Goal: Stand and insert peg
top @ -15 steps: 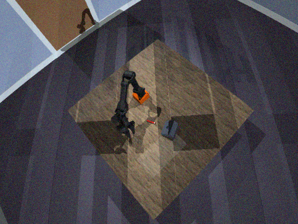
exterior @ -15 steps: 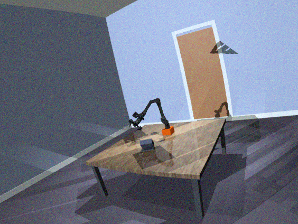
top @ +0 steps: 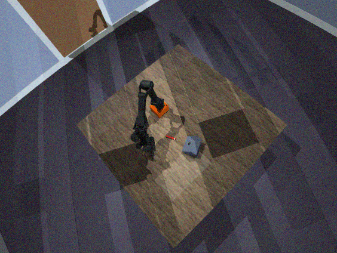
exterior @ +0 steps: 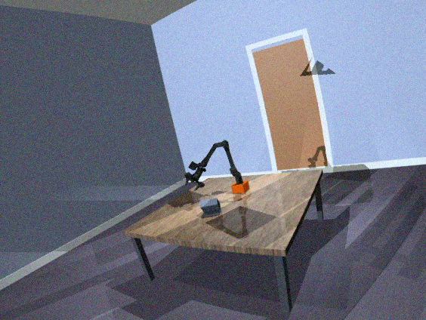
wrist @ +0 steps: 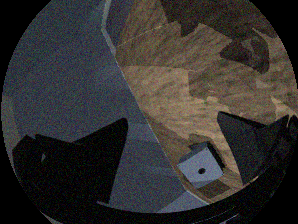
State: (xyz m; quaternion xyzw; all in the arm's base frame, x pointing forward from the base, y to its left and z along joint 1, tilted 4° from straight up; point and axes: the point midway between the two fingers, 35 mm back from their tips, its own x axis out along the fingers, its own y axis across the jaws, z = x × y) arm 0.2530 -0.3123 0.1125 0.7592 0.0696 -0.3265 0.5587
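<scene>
My gripper tip is 20 mm past the red peg, 200 mm to the right of it and 150 mm above it. Also, from my gripper tip: sloped panel (140 mm ahead, 240 mm to the left, 100 mm below).
</scene>
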